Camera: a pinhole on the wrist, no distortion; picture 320 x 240 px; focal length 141.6 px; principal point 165.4 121.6 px. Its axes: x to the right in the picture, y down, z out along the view. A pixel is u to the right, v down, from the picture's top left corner.
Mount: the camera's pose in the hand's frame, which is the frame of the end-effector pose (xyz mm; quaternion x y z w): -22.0 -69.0 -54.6 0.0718 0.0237 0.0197 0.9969
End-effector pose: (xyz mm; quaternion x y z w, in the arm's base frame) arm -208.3 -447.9 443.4 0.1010 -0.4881 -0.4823 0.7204
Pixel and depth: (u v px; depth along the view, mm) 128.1 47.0 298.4
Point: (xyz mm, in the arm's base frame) -551.2 -451.6 339.8
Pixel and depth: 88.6 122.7 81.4
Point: -283.1 -431.7 369.4
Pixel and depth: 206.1 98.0 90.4
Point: -290.0 -494.0 405.7
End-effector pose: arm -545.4 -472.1 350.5 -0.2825 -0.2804 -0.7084 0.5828
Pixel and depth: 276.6 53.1 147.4
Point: -709.6 -460.7 466.9
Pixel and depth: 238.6 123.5 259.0
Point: -646.2 -397.0 568.3
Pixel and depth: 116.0 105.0 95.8
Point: -628.0 -394.0 334.9
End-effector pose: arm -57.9 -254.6 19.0 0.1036 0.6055 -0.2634 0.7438
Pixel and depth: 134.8 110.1 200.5
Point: -3.5 -404.8 125.3
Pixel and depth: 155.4 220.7 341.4
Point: 267.6 -296.4 113.5
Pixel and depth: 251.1 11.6 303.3
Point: -36.9 -683.2 -52.2
